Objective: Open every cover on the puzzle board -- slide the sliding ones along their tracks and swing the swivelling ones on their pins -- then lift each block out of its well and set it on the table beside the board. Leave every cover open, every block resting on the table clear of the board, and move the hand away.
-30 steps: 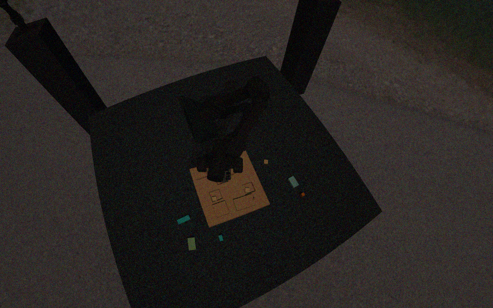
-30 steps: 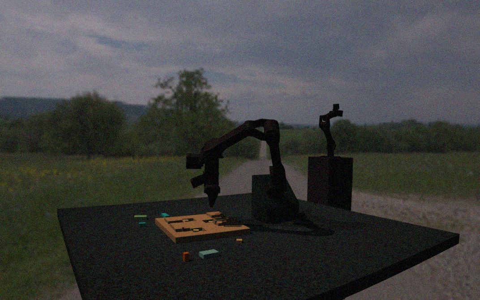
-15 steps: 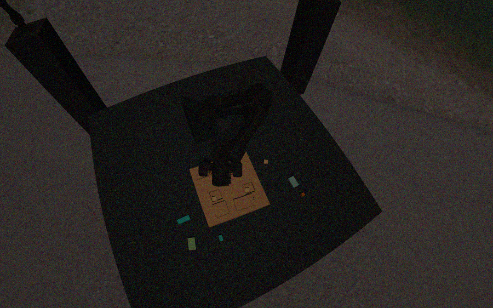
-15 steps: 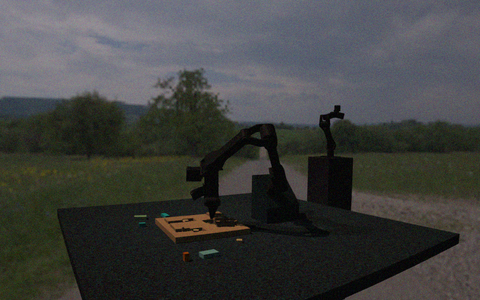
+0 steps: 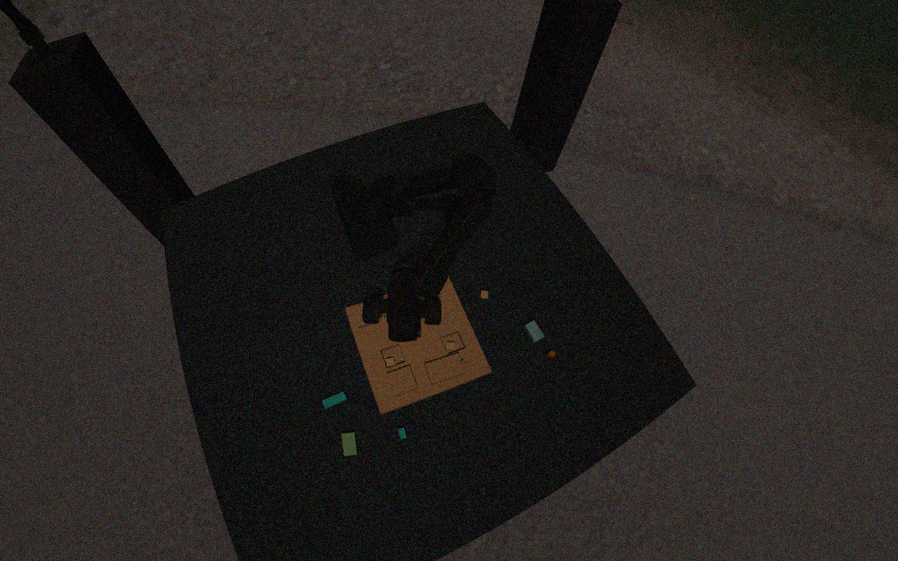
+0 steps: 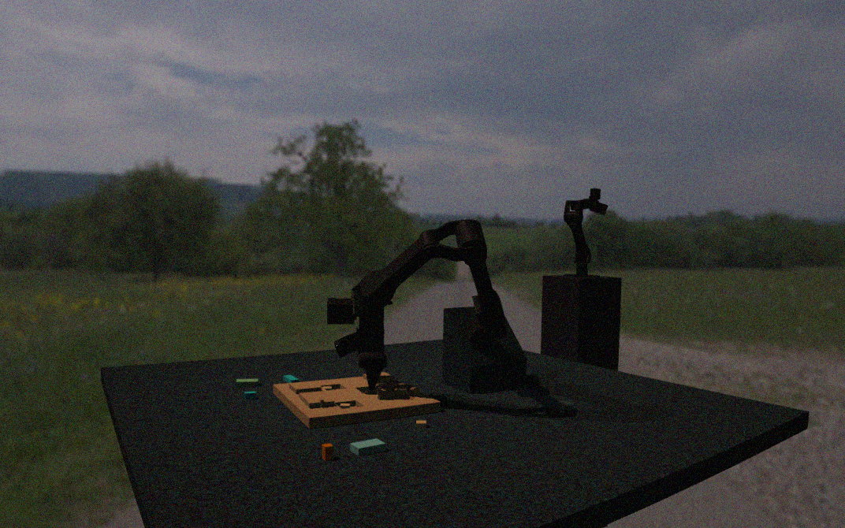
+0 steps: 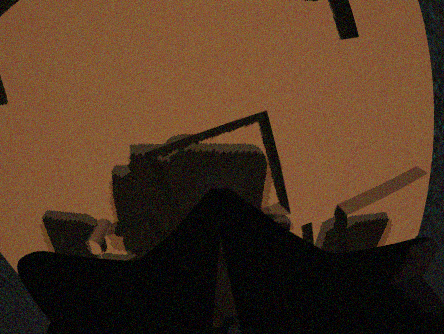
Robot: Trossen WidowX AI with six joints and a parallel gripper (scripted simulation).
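The tan puzzle board is 50 mm ahead of my gripper tip. The rest, counted from my gripper tip: pale teal block: 330 mm to the left, 140 mm ahead, 10 mm below; then green block: 250 mm ahead, 220 mm to the right, 10 mm below; then small teal block: 270 mm ahead, 90 mm to the right, 10 mm below.
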